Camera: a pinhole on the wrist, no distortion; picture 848 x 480 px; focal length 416.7 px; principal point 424.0 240.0 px. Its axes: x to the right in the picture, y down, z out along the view. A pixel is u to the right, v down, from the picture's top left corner.
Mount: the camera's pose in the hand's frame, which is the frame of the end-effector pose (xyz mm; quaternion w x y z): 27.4 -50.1 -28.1 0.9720 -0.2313 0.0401 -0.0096
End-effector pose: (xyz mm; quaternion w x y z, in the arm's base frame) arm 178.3 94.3 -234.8 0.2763 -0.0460 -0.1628 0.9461
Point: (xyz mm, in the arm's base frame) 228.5 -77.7 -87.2
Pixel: 83.6 252.7
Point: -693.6 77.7 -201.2
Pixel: outside the picture
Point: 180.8 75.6 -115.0
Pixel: 270.1 104.8
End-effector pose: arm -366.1 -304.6 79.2 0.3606 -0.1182 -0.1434 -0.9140
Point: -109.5 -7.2 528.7
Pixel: 193.7 107.2
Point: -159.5 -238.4 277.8
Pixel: 177.0 303.7
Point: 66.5 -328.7 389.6
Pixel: 200.5 423.6
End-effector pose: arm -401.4 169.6 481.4 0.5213 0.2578 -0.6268 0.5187
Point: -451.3 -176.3 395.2
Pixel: 166.2 38.2
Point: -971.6 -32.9 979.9
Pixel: 789.6 268.9
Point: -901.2 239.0 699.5
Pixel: outside the picture
